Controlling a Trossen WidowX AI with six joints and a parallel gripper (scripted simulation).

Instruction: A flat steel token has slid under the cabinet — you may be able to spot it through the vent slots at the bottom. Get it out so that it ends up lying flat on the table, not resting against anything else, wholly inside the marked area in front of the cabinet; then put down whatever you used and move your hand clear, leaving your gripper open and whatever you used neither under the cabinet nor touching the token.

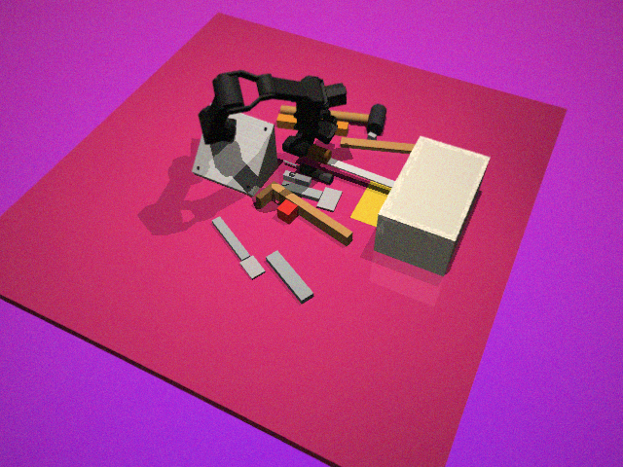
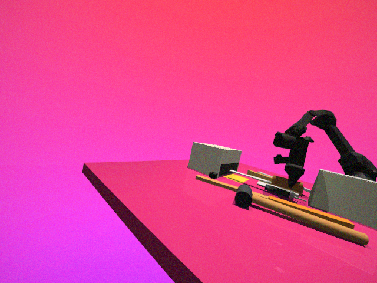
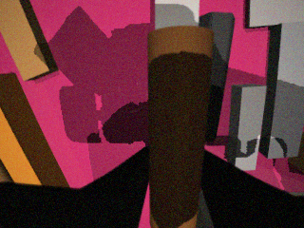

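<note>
The dark screwdriver is 30 mm to the right of my gripper tip and 40 mm below it. Also, from my gripper tip: red cube 20 mm ahead, 200 mm to the right, 30 mm below; then orange bar 40 mm behind, 150 mm to the left, 40 mm below; then grey token 420 mm ahead, 20 mm to the right, 50 mm below.
</note>
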